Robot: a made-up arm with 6 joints. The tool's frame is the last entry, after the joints. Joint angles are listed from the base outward. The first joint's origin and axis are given. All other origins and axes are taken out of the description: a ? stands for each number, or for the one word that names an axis. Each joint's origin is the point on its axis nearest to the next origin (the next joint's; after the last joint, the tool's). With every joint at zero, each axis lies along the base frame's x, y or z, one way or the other. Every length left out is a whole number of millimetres.
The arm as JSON. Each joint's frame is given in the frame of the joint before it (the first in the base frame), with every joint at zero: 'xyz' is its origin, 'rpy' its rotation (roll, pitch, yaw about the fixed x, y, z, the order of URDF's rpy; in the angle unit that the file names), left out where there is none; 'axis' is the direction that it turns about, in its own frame. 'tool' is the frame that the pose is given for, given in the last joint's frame.
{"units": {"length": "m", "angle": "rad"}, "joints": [
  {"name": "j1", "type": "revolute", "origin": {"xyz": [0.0, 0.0, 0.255]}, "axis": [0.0, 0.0, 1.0]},
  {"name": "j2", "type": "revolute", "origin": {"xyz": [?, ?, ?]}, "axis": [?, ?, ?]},
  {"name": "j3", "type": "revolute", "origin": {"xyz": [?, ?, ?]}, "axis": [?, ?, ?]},
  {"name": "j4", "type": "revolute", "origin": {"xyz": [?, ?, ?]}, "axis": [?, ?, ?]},
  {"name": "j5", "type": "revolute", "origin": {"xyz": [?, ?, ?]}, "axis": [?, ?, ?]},
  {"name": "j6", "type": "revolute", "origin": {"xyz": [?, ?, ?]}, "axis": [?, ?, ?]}
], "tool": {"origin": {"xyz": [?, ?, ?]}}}
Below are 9 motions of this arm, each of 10 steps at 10 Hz.
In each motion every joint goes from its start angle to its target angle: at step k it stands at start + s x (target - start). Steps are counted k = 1, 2, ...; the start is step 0. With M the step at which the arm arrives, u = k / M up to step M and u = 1 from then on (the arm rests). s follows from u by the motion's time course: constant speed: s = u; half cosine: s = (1 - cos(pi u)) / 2; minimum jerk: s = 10 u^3 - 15 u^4 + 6 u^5.
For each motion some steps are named. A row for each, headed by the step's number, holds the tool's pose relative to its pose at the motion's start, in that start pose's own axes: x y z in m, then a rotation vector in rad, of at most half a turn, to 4 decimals.
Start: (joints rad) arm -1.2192 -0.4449 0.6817 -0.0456 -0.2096 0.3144
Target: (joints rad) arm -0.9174 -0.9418 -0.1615 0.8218 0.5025 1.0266
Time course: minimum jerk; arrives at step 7
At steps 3, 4, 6, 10:
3: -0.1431 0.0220 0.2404 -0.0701 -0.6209 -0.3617
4: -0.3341 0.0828 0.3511 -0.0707 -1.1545 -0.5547
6: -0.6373 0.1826 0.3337 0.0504 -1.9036 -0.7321
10: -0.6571 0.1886 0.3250 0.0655 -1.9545 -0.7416

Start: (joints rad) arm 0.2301 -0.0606 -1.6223 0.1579 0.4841 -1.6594
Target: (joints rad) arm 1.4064 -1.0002 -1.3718 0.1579 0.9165 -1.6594
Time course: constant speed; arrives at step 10
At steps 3, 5, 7, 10:
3: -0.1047 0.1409 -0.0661 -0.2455 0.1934 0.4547
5: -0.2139 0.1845 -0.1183 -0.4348 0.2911 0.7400
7: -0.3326 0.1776 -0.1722 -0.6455 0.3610 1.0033
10: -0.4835 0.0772 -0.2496 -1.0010 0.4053 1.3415

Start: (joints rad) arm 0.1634 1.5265 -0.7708 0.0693 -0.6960 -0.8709
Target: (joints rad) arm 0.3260 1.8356 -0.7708 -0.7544 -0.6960 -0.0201
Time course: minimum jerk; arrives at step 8
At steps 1, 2, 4, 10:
1: 0.0013 0.0036 0.0066 -0.0049 -0.0178 0.0087
2: 0.0060 0.0241 0.0421 -0.0285 -0.1152 0.0573
4: -0.0299 0.1242 0.1876 -0.0740 -0.5650 0.2933
10: -0.1863 0.2055 0.3056 0.0114 -1.1413 0.5980

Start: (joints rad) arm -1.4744 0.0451 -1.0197 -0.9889 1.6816 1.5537
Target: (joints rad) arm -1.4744 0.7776 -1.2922 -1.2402 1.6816 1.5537
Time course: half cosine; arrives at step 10
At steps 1, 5, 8, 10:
1: -0.0023 -0.0023 0.0089 0.0124 -0.0078 0.0007
5: -0.0754 -0.0608 0.1581 0.2342 -0.1746 0.0365
8: -0.1716 -0.1217 0.2394 0.3880 -0.3385 0.0933
10: -0.1972 -0.1362 0.2515 0.4189 -0.3801 0.1091

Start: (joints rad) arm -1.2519 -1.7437 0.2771 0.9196 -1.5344 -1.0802
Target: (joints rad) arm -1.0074 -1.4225 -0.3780 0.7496 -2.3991 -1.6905
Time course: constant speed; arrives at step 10
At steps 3, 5, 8, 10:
3: 0.1067 0.0663 -0.1039 0.0947 0.1332 -0.0277
5: 0.1605 0.1311 -0.1775 0.1709 0.2450 -0.0414
8: 0.2048 0.2604 -0.2919 0.2942 0.4510 -0.0474
10: 0.2039 0.3669 -0.3669 0.3752 0.6140 -0.0390

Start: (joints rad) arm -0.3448 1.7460 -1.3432 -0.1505 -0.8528 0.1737
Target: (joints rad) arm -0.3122 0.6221 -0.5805 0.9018 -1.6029 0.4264
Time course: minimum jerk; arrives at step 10
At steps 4, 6, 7, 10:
4: 0.0954 -0.0028 -0.0181 -0.3102 0.0571 0.2792
6: 0.2108 0.0176 0.0627 -0.8208 0.0436 0.6175
7: 0.2537 0.0409 0.1333 -1.0789 0.0145 0.7427
10: 0.2862 0.0801 0.2292 -1.3747 -0.0251 0.8489

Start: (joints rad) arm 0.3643 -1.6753 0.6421 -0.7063 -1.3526 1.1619
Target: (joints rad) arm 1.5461 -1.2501 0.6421 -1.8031 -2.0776 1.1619
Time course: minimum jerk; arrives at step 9
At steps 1, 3, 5, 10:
1: 0.0005 0.0015 0.0064 -0.0146 -0.0170 0.0085
3: 0.0085 0.0384 0.1109 -0.2828 -0.3005 0.1802
5: 0.0215 0.1660 0.2803 -0.8805 -0.8130 0.6394
10: 0.0230 0.3612 0.3922 -1.4928 -1.2890 1.2276

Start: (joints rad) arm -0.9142 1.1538 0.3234 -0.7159 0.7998 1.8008
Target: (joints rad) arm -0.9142 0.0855 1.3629 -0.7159 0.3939 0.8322
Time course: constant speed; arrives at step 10
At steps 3, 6, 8, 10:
3: -0.0860 0.0396 -0.3328 -0.3840 0.4975 0.1665
6: -0.2284 -0.0948 -0.5653 -0.8426 0.9259 0.1846
8: -0.3063 -0.2454 -0.6249 -1.1727 1.1521 0.0970
10: -0.3517 -0.4007 -0.6034 -1.5021 1.3128 -0.0811

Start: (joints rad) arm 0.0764 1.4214 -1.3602 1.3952 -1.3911 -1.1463
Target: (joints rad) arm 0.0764 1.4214 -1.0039 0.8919 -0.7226 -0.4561
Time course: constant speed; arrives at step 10
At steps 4, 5, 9, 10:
4: -0.1071 0.0819 0.2452 -0.0150 -0.4546 0.1632
5: -0.1481 0.1061 0.2960 -0.0210 -0.5618 0.2122
9: -0.3495 0.2083 0.4401 -0.0420 -0.9507 0.4467
10: -0.4055 0.2329 0.4605 -0.0442 -1.0356 0.5153

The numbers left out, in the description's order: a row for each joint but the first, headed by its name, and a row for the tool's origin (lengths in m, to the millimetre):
j2: xyz 0.095 0.066 0.0, axis 1.0 0.0 0.0
j3: xyz 0.0 -0.144 0.067, axis 0.0 1.0 0.0
j4: xyz -0.092 0.0 0.433, axis 0.0 0.0 -1.0
j5: xyz 0.01 -0.104 0.0, axis 1.0 0.0 0.0
j6: xyz 0.0 0.124 -0.283, axis 0.0 -1.0 0.0
tool: xyz 0.344 0.0 0.028

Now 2 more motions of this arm.
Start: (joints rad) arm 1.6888 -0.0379 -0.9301 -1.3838 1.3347 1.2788
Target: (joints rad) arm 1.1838 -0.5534 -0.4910 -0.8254 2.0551 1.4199
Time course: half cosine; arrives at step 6
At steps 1, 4, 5, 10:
1: 0.0284 -0.0069 -0.0139 -0.0365 -0.0282 -0.0828
4: 0.2597 -0.1588 -0.1148 -0.4770 -0.5339 -0.8234
5: 0.2990 -0.2119 -0.1244 -0.6065 -0.7338 -0.9709
10: 0.3109 -0.2313 -0.1263 -0.6540 -0.8132 -1.0174

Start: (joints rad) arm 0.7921 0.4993 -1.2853 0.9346 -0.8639 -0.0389
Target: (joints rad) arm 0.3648 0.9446 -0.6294 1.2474 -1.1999 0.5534
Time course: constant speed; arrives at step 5
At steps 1, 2, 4, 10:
1: -0.0453 -0.0682 0.0135 -0.1619 0.0271 -0.0894
2: -0.0938 -0.1192 0.0325 -0.3165 0.0678 -0.1480
4: -0.1828 -0.1735 0.0745 -0.5809 0.1859 -0.1688
10: -0.2178 -0.1814 0.0923 -0.6795 0.2575 -0.1323

